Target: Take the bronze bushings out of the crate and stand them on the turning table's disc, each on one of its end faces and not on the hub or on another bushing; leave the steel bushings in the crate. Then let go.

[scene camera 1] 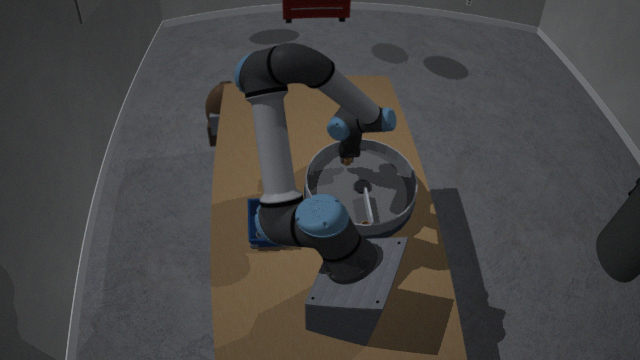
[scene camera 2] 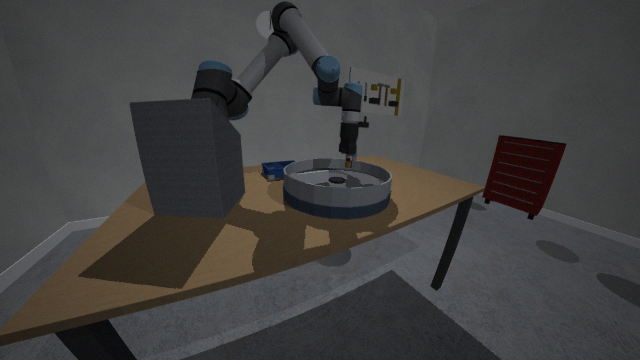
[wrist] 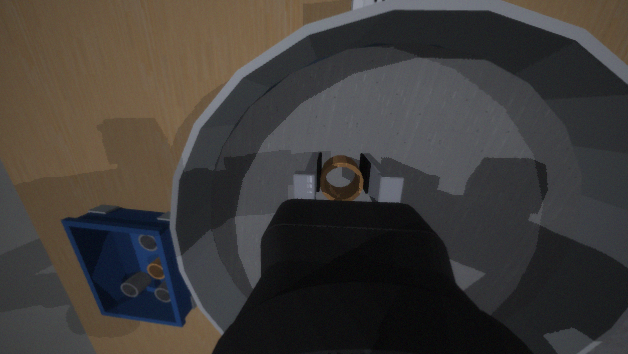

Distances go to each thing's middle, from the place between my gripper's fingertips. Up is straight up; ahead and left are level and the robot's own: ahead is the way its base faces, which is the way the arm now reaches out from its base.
My gripper is now 90 mm past the turning table disc (wrist: 488, 165), 70 mm to the left of it and 40 mm above it. From my hand the other things lie so: blue crate (wrist: 105, 240): 270 mm behind, 250 mm to the left, 60 mm below.
